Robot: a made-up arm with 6 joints. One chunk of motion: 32 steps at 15 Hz.
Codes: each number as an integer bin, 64 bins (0 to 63) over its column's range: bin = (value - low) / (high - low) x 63, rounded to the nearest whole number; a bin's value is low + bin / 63 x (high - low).
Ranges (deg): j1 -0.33..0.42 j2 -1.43..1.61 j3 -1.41..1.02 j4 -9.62..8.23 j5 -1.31..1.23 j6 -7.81..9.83
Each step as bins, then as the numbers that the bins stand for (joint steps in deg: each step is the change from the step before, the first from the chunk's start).
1 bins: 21 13 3 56 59 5
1 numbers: -0.080 -0.803 -1.294 6.247 1.069 -6.410
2 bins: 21 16 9 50 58 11
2 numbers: -0.080 -0.658 -1.063 4.547 1.028 -4.730
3 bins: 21 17 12 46 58 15
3 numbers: -0.080 -0.610 -0.947 3.413 1.028 -3.610
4 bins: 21 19 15 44 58 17
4 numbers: -0.080 -0.513 -0.831 2.847 1.028 -3.050
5 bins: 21 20 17 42 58 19
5 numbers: -0.080 -0.465 -0.754 2.280 1.028 -2.490
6 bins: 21 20 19 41 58 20
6 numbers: -0.080 -0.465 -0.677 1.997 1.028 -2.210
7 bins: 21 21 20 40 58 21
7 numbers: -0.080 -0.417 -0.639 1.713 1.028 -1.930
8 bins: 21 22 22 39 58 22
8 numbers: -0.080 -0.368 -0.561 1.430 1.028 -1.650
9 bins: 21 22 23 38 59 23
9 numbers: -0.080 -0.368 -0.523 1.147 1.069 -1.370
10 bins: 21 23 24 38 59 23
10 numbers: -0.080 -0.320 -0.484 1.147 1.069 -1.370
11 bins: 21 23 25 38 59 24
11 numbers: -0.080 -0.320 -0.446 1.147 1.069 -1.090
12 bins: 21 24 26 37 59 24
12 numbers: -0.080 -0.272 -0.407 0.863 1.069 -1.090
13 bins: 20 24 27 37 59 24
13 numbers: -0.092 -0.272 -0.369 0.863 1.069 -1.090
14 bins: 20 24 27 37 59 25
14 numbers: -0.092 -0.272 -0.369 0.863 1.069 -0.810
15 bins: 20 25 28 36 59 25
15 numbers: -0.092 -0.224 -0.330 0.580 1.069 -0.810
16 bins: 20 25 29 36 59 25
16 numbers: -0.092 -0.224 -0.291 0.580 1.069 -0.810
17 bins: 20 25 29 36 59 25
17 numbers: -0.092 -0.224 -0.291 0.580 1.069 -0.810
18 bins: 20 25 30 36 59 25
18 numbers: -0.092 -0.224 -0.253 0.580 1.069 -0.810
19 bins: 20 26 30 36 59 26
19 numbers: -0.092 -0.175 -0.253 0.580 1.069 -0.530
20 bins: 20 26 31 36 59 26
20 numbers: -0.092 -0.175 -0.214 0.580 1.069 -0.530
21 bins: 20 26 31 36 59 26
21 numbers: -0.092 -0.175 -0.214 0.580 1.069 -0.530
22 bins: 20 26 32 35 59 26
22 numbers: -0.092 -0.175 -0.176 0.297 1.069 -0.530
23 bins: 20 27 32 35 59 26
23 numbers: -0.092 -0.127 -0.176 0.297 1.069 -0.530
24 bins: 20 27 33 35 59 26
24 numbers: -0.092 -0.127 -0.137 0.297 1.069 -0.530
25 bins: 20 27 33 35 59 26
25 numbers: -0.092 -0.127 -0.137 0.297 1.069 -0.530
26 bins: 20 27 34 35 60 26
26 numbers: -0.092 -0.127 -0.099 0.297 1.109 -0.530
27 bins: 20 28 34 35 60 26
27 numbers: -0.092 -0.079 -0.099 0.297 1.109 -0.530
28 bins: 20 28 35 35 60 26
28 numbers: -0.092 -0.079 -0.060 0.297 1.109 -0.530
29 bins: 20 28 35 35 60 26
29 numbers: -0.092 -0.079 -0.060 0.297 1.109 -0.530
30 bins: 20 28 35 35 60 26
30 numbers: -0.092 -0.079 -0.060 0.297 1.109 -0.530
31 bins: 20 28 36 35 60 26
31 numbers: -0.092 -0.079 -0.021 0.297 1.109 -0.530
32 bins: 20 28 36 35 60 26
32 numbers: -0.092 -0.079 -0.021 0.297 1.109 -0.530
